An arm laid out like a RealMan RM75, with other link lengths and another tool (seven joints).
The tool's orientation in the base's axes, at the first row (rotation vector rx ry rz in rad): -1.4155, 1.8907, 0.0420
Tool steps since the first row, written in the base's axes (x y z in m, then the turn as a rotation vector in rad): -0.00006, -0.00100, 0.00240, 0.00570, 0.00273, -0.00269; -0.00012, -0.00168, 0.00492, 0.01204, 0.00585, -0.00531; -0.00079, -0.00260, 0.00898, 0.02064, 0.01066, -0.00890; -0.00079, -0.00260, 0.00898, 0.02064, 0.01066, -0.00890; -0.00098, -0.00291, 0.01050, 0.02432, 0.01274, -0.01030; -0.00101, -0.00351, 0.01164, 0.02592, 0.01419, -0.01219; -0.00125, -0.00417, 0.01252, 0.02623, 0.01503, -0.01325; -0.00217, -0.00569, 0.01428, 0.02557, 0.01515, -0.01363; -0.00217, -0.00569, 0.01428, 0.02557, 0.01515, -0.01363; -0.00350, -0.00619, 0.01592, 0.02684, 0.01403, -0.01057; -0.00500, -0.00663, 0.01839, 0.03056, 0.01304, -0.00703; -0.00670, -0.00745, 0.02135, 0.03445, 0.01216, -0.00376
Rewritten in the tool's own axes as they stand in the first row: -0.00058, -0.00129, -0.00218, -0.00120, -0.00263, 0.00623; -0.00149, -0.00250, -0.00431, -0.00281, -0.00567, 0.01293; -0.00304, -0.00391, -0.00797, -0.00545, -0.00956, 0.02231; -0.00304, -0.00391, -0.00797, -0.00545, -0.00956, 0.02231; -0.00365, -0.00447, -0.00929, -0.00667, -0.01127, 0.02623; -0.00383, -0.00513, -0.01039, -0.00690, -0.01130, 0.02909; -0.00378, -0.00553, -0.01144, -0.00699, -0.01081, 0.03039; -0.00348, -0.00605, -0.01387, -0.00681, -0.01007, 0.03036; -0.00348, -0.00605, -0.01387, -0.00681, -0.01007, 0.03036; -0.00390, -0.00578, -0.01598, -0.00780, -0.01277, 0.02837; -0.00484, -0.00568, -0.01875, -0.00942, -0.01766, 0.02744; -0.00573, -0.00576, -0.02214, -0.01098, -0.02253, 0.02684
